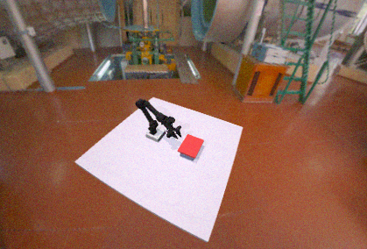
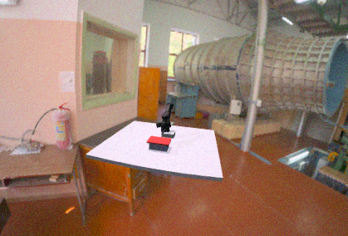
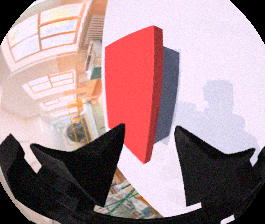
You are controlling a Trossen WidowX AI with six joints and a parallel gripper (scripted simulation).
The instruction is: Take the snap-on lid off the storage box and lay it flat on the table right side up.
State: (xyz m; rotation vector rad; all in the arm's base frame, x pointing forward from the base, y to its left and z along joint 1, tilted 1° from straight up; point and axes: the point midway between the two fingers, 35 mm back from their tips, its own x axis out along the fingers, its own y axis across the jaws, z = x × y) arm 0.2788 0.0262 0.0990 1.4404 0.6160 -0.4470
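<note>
My gripper tip is now 12 cm short of the red lid, 2 cm to the right of it and 4 cm above it. Round my gripper tip: storage box (12 cm ahead, 2 cm to the left, 8 cm below).
</note>
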